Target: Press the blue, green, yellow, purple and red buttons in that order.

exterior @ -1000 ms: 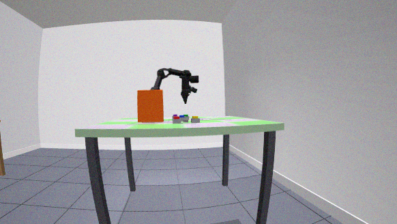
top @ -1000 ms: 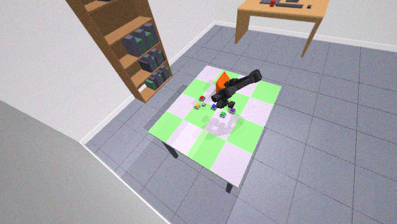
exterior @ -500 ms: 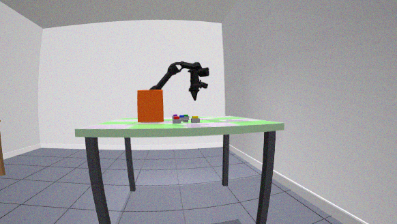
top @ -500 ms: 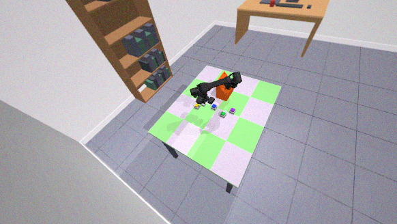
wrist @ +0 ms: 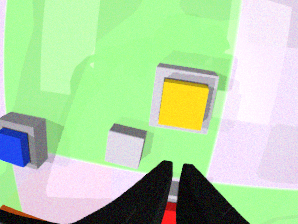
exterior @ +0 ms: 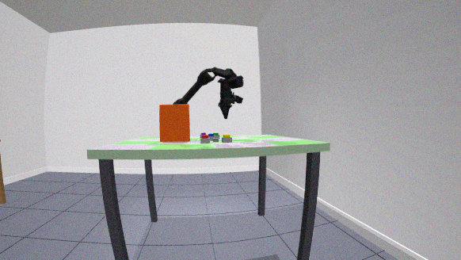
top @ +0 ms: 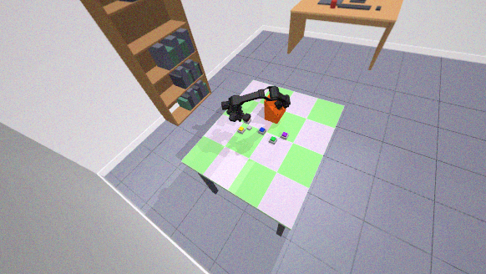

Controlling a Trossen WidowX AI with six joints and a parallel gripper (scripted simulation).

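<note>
My gripper tip is now 9 cm above the yellow button. From my gripper tip the other things lie so: red button (11 cm behind, 2 cm to the right, 9 cm below); small grey block (6 cm behind, 4 cm to the left, 11 cm below); blue button (8 cm behind, 15 cm to the left, 9 cm below).
</note>
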